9 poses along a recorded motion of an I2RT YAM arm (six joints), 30 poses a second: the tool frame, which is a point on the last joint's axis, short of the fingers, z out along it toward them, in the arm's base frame.
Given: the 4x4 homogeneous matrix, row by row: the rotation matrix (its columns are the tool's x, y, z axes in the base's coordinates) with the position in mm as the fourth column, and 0 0 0 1 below. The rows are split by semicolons.
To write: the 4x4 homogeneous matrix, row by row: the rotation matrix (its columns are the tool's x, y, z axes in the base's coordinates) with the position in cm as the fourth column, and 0 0 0 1 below. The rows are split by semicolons. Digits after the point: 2 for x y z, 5 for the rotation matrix.
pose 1, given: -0.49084 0.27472 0.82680 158.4; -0.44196 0.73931 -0.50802 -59.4; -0.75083 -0.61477 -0.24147 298.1; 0 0 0 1
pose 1, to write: -0.49084 0.27472 0.82680 15.84; -0.44196 0.73931 -0.50802 -5.94; -0.75083 -0.61477 -0.24147 29.81; 0 0 0 1
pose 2, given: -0.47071 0.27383 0.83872 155.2; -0.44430 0.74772 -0.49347 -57.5; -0.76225 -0.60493 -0.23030 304.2; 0 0 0 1
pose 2, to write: -0.47071 0.27383 0.83872 15.52; -0.44430 0.74772 -0.49347 -5.75; -0.76225 -0.60493 -0.23030 30.42; 0 0 0 1
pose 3, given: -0.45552 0.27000 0.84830 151.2; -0.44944 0.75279 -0.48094 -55.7; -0.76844 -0.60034 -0.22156 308.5; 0 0 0 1
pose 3, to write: -0.45552 0.27000 0.84830 15.12; -0.44944 0.75279 -0.48094 -5.57; -0.76844 -0.60034 -0.22156 30.85; 0 0 0 1
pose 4, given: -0.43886 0.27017 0.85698 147.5; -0.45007 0.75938 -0.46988 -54.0; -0.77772 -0.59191 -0.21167 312.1; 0 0 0 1
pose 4, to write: -0.43886 0.27017 0.85698 14.75; -0.45007 0.75938 -0.46988 -5.40; -0.77772 -0.59191 -0.21167 31.21; 0 0 0 1
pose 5, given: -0.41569 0.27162 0.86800 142.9; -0.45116 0.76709 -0.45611 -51.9; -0.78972 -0.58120 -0.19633 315.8; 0 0 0 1
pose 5, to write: -0.41569 0.27162 0.86800 14.29; -0.45116 0.76709 -0.45611 -5.19; -0.78972 -0.58120 -0.19633 31.58; 0 0 0 1
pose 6, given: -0.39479 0.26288 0.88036 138.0; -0.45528 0.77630 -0.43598 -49.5; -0.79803 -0.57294 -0.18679 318.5; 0 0 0 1
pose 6, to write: -0.39479 0.26288 0.88036 13.80; -0.45528 0.77630 -0.43598 -4.95; -0.79803 -0.57294 -0.18679 31.85; 0 0 0 1
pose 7, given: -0.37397 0.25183 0.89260 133.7; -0.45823 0.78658 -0.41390 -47.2; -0.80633 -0.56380 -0.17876 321.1; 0 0 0 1
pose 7, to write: -0.37397 0.25183 0.89260 13.37; -0.45823 0.78658 -0.41390 -4.72; -0.80633 -0.56380 -0.17876 32.11; 0 0 0 1
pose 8, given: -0.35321 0.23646 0.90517 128.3; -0.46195 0.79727 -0.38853 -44.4; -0.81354 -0.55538 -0.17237 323.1; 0 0 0 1
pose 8, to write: -0.35321 0.23646 0.90517 12.83; -0.46195 0.79727 -0.38853 -4.44; -0.81354 -0.55538 -0.17237 32.31; 0 0 0 1
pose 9, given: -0.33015 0.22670 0.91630 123.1; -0.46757 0.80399 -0.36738 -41.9; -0.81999 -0.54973 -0.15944 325.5; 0 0 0 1
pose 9, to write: -0.33015 0.22670 0.91630 12.31; -0.46757 0.80399 -0.36738 -4.19; -0.81999 -0.54973 -0.15944 32.55; 0 0 0 1
